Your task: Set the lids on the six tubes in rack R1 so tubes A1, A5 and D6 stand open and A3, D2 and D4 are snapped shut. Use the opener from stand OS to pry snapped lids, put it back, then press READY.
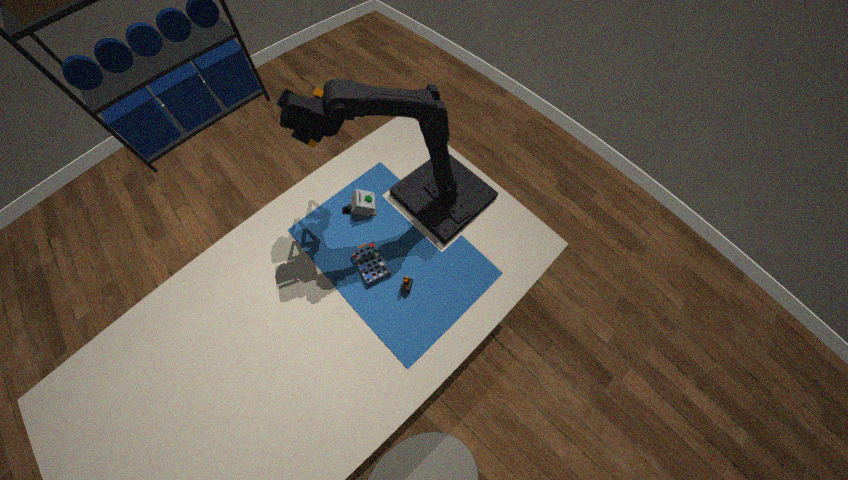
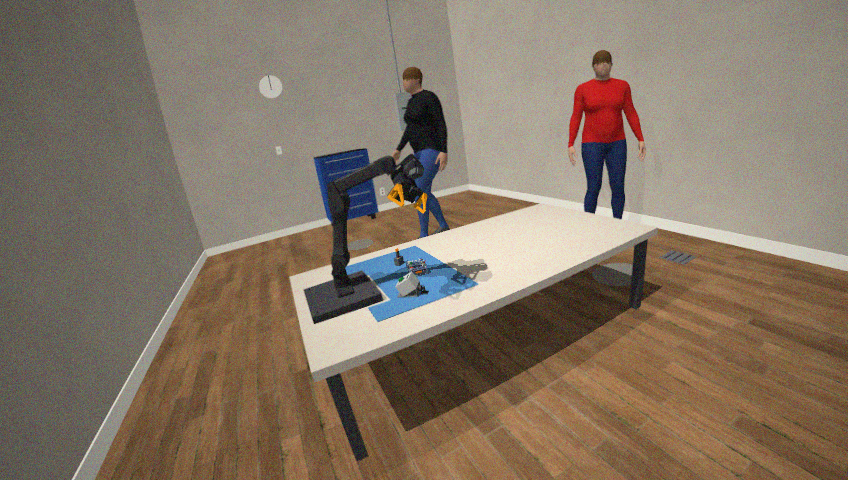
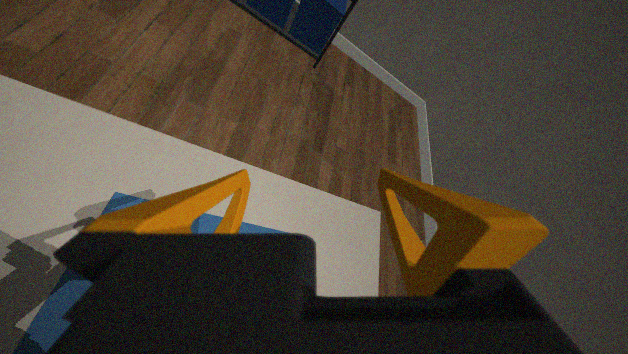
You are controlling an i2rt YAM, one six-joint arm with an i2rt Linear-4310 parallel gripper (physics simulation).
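Places are measured from the arm's base along level axes (x left, y ahead, z down), in metres.
Where they show: gripper, fingertip midpoint: [image 2: 414, 209] [image 3: 313, 176]; arm's base at its link origin: [image 1: 447, 200] [image 2: 343, 286].
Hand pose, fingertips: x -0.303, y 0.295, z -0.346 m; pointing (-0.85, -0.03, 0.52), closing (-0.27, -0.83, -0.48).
Observation:
Things, the pixels of their top centre, and the offset from my fingertips. "*": a spot on its surface instead. Level surfaces: height alone.
- rack R1 at its top centre: [image 1: 368, 257] [image 2: 415, 259] dx +0.328, dy +0.064, dz +0.321 m
- blue mat at its surface level: dz +0.379 m
- opener at its top centre: [image 1: 406, 278] [image 2: 396, 248] dx +0.467, dy +0.012, dz +0.294 m
- light grey box at its top centre: [image 1: 361, 196] [image 2: 405, 275] dx +0.132, dy -0.040, dz +0.296 m
- green READY button at its top centre: [image 1: 367, 197] dx +0.143, dy -0.059, dz +0.305 m
- white table at its surface level: dz +0.383 m
- small black part at a spot on its surface: [image 1: 346, 209] [image 2: 424, 289] * dx +0.101, dy +0.018, dz +0.367 m
My gripper [image 2: 410, 203] [image 3: 313, 176] is open and empty, its orange fingers wide apart, high above the table. The rack R1 [image 1: 370, 265] [image 2: 417, 266] is a small grey grid block on the blue mat [image 1: 440, 303] [image 2: 380, 314]. Small tubes stand in it, with red bits at one end; their lids are too small to read. The opener [image 1: 407, 279] [image 2: 397, 252], with an orange top, stands in its dark stand OS [image 1: 405, 288] [image 2: 398, 260] beside the rack. A light grey box [image 1: 361, 206] [image 2: 407, 286] carries the green READY button [image 1: 368, 198] at the other side of the rack.
The arm's dark base plate [image 1: 470, 202] [image 2: 345, 303] sits at the mat's edge on the white table [image 1: 196, 350] [image 2: 511, 267]. A small black part [image 1: 346, 209] [image 2: 423, 290] is beside the grey box. A person in black [image 2: 425, 121] stands behind the table, and another in red [image 2: 605, 113] stands beyond its far end.

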